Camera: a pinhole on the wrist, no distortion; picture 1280 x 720 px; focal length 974.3 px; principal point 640.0 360.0 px. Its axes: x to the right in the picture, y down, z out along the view. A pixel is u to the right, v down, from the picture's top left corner.
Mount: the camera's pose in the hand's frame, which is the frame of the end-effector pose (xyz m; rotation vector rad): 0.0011 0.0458 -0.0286 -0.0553 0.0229 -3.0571
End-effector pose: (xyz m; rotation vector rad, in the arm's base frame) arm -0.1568 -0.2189 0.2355 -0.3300 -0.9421 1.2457
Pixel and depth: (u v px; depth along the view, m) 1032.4 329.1 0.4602
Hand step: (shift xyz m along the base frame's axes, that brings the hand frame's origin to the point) -0.3593 -0.2555 0.1650
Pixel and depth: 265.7 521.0 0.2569
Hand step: -0.1726 0.0450 0.1762
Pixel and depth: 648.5 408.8 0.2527
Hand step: -0.1883 -0.0413 0.1179
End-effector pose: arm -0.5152 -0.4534 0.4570 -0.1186 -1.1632 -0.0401
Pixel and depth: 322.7 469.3 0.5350
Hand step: -0.3772 0.0564 0.3783
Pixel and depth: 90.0 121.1 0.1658
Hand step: -0.0758 0.1095 0.1349
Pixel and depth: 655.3 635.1 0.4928
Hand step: -0.4219 -0.0460 0.2090
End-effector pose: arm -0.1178 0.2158 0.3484 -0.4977 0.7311 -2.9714
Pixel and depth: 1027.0 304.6 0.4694
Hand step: 0.3009 -0.2244 0.3011
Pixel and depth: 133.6 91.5 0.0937
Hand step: -0.0307 -0.1003 0.0344
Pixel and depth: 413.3 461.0 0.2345
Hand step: 0.0011 -0.1186 0.1794
